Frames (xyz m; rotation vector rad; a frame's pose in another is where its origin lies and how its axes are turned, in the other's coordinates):
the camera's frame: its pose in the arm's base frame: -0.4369 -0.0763 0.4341 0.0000 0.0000 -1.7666
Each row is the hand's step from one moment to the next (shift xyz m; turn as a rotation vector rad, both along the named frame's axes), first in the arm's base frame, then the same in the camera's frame.
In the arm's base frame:
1: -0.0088 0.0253 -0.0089 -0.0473 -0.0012 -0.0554
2: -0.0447 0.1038 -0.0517 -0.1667 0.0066 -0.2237
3: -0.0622 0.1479 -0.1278 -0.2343 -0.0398 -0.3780
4: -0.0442 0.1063 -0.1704 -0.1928 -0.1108 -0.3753
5: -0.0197 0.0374 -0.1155 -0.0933 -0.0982 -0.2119
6: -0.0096 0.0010 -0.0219 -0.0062 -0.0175 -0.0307
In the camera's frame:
1: -0.0231 -0.0136 -0.0089 0.0104 -0.0462 -0.0554
2: -0.0931 -0.0640 -0.0517 0.0260 -0.1648 -0.2237
3: -0.1330 -0.0898 -0.1278 0.0846 -0.2221 -0.3780
4: -0.0957 -0.0640 -0.1704 0.1462 -0.1676 -0.3753
5: -0.0329 -0.0266 -0.1155 0.1145 -0.0724 -0.2119
6: 0.0009 -0.0096 -0.0219 0.0184 -0.0027 -0.0307

